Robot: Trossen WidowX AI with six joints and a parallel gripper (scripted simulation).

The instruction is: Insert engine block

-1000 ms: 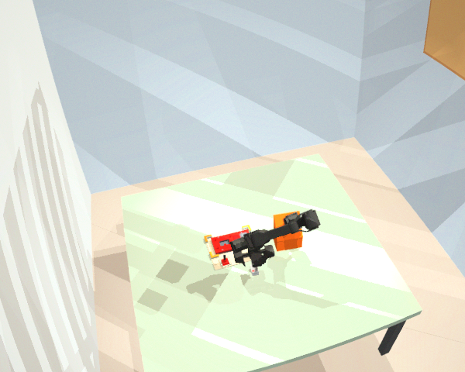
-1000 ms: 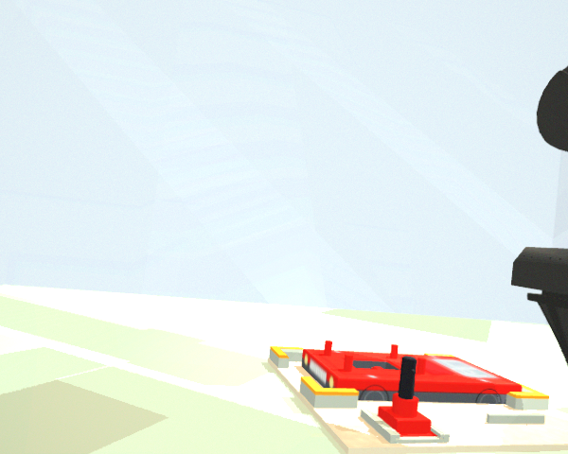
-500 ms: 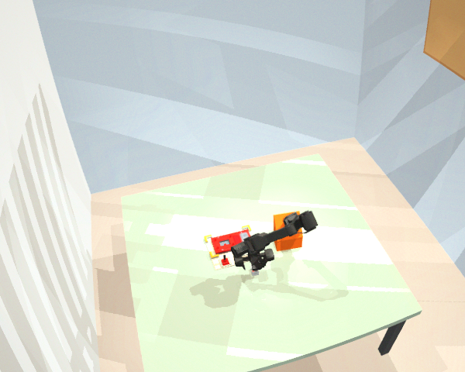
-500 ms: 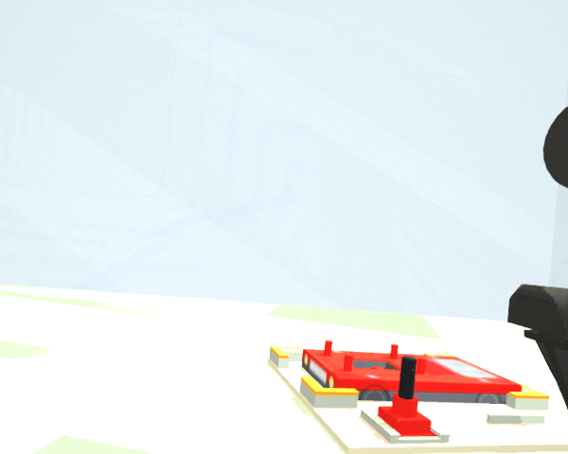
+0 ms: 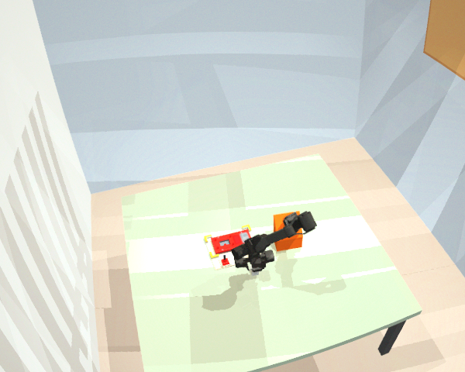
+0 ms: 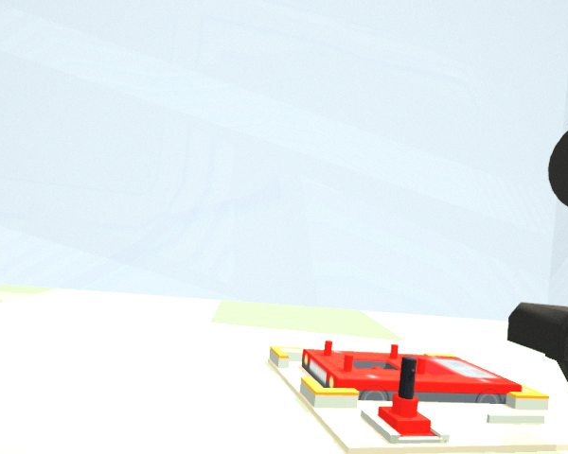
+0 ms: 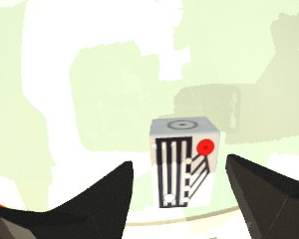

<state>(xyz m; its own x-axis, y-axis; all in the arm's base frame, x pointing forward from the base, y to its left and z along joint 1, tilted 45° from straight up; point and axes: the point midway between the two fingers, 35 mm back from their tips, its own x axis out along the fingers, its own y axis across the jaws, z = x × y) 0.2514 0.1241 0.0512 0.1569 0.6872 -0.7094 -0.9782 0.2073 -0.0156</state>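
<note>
The engine block is 10 mm below my gripper tip.
</note>
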